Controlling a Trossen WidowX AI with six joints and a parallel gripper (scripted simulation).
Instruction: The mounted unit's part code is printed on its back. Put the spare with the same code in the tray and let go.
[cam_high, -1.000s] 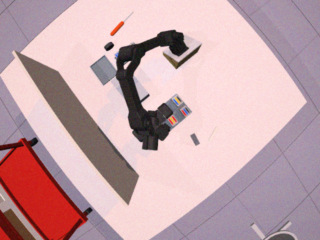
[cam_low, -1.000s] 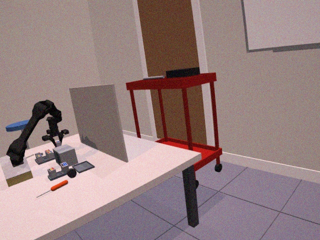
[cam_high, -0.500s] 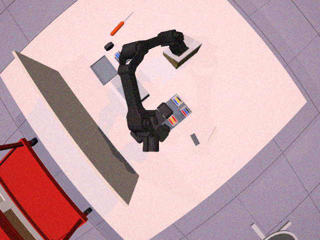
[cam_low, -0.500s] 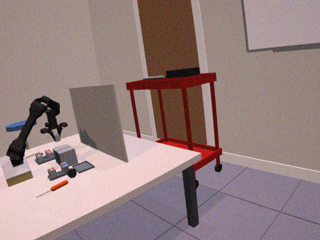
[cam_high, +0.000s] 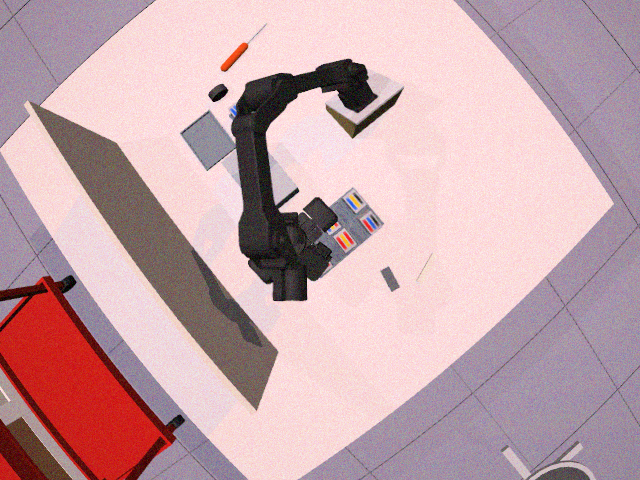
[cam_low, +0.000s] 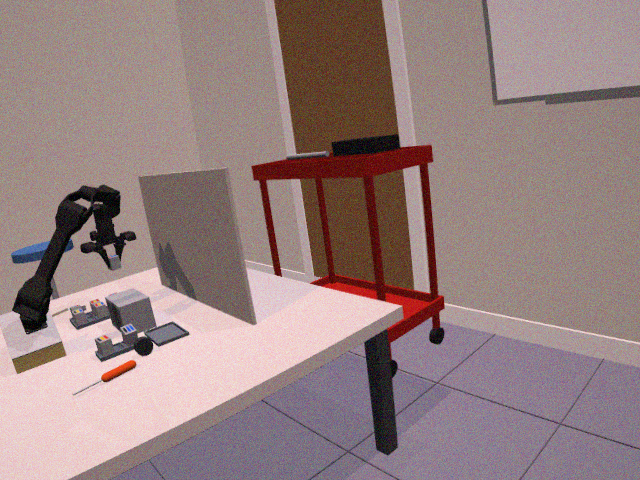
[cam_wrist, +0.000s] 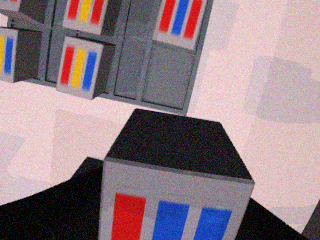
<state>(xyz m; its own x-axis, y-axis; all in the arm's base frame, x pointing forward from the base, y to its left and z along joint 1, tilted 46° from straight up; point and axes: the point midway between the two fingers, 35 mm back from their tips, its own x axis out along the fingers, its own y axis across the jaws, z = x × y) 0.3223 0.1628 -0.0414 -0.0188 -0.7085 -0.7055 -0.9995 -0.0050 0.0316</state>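
My gripper tip is 340 mm to the left of the flat grey tray and 170 mm above it. Round my gripper tip: tall grey panel: 210 mm ahead, 180 mm to the right, 50 mm above; rack: 80 mm behind, 50 mm to the left, 160 mm below; mounted unit: 30 mm behind, 160 mm to the right, 120 mm below.
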